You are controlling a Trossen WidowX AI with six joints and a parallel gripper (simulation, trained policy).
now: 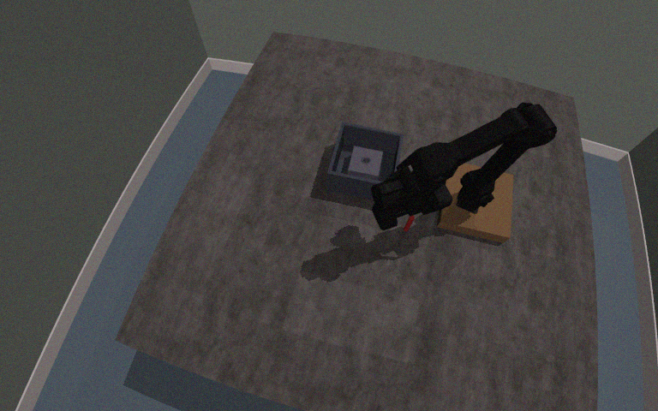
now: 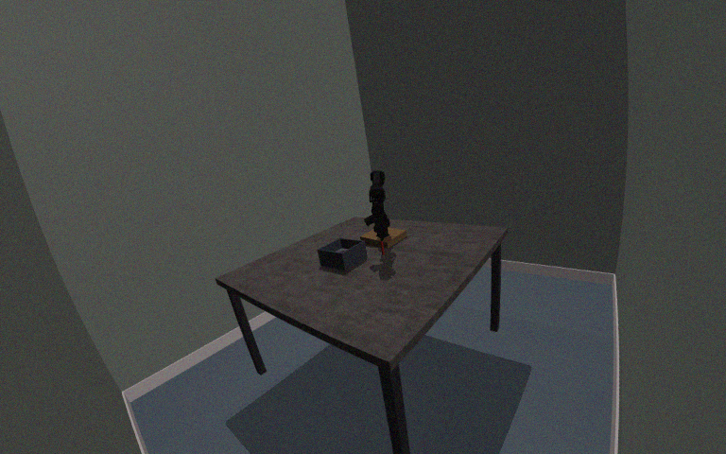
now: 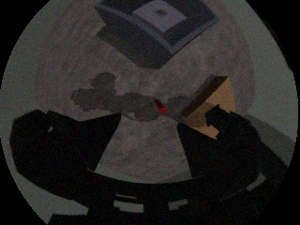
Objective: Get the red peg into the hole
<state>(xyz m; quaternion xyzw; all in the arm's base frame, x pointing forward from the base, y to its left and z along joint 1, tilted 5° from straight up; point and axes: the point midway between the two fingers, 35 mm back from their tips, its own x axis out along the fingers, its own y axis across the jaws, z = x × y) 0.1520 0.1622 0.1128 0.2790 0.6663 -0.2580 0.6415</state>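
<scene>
Now: the red peg 1 cm behind my gripper tip, 3 cm to the right of it and 7 cm below it. The rest, counted from my gripper tip: pale plate 17 cm ahead, 15 cm to the right, 6 cm below; then dark box 17 cm ahead, 15 cm to the right, 8 cm below.
</scene>
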